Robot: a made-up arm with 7 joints.
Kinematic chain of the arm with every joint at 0, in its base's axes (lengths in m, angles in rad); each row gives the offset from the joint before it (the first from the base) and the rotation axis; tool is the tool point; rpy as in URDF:
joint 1: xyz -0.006 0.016 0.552 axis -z
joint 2: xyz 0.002 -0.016 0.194 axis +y
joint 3: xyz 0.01 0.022 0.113 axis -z
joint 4: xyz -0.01 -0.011 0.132 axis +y
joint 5: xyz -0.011 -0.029 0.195 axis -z
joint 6: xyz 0 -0.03 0.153 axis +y
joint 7: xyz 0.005 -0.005 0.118 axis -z
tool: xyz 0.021 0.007 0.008 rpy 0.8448 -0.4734 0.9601
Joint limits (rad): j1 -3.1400..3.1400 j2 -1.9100..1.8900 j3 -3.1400..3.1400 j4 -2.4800..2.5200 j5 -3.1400..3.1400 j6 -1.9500..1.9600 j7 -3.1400..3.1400
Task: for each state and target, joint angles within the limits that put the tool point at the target. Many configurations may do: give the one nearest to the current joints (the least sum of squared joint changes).
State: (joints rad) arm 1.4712 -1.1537 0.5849 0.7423 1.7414 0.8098 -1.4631
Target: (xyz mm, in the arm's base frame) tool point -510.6 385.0 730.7
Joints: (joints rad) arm 1.1367 -1.7061 0.9306 0.8476 1.6812 1.0093 -1.4268
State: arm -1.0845 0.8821 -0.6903 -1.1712 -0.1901 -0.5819 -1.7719
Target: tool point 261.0 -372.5 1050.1
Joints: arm -0.3103 0.7732 -1.1527 -1.2912 -0.2538 -0.4321 -1.7703
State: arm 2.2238 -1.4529 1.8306 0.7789 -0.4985 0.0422 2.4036
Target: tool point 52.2 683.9 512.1
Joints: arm 1.8212 -1.7489 1.7987 0.3168 -0.4264 -0.0313 2.4128
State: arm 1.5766 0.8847 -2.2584 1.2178 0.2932 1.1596 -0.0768
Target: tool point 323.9 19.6 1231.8
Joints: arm 1.3501 0.5507 -2.4151 0.8801 0.3262 0.7855 -0.0928
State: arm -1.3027 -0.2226 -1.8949 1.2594 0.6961 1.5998 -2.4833
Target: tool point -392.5 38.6 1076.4
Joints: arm -1.3602 -0.2557 -1.9234 1.1468 0.7203 1.5727 -2.4875
